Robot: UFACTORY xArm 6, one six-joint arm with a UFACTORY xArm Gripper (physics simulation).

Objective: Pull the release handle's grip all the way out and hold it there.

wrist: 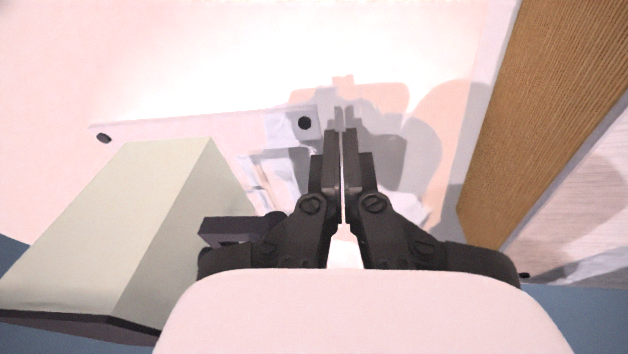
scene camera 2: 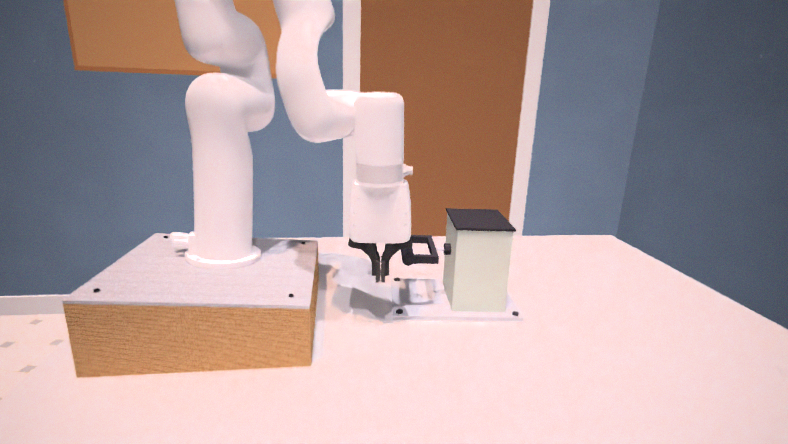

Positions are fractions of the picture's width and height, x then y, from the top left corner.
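Through the wrist camera I see my gripper (wrist: 0.54,0.42), and a base plate (wrist: 0.43,0.43) is visible there too.
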